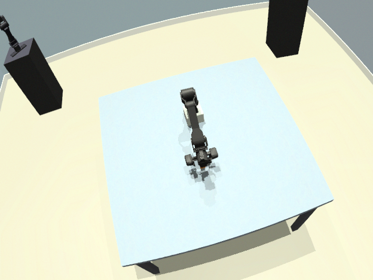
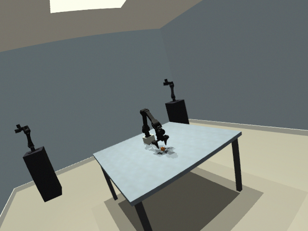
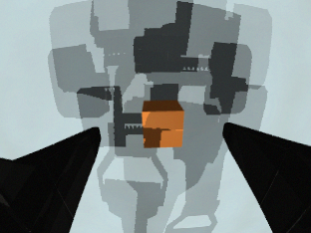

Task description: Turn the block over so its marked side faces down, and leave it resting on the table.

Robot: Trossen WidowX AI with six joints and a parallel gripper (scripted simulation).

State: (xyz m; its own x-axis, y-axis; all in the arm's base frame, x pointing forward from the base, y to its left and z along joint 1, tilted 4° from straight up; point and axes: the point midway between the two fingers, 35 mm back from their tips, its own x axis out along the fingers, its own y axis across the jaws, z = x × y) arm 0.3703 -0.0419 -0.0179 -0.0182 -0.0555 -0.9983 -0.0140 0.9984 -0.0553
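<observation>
The block is 10 mm behind my gripper tip and 20 mm below it.
</observation>
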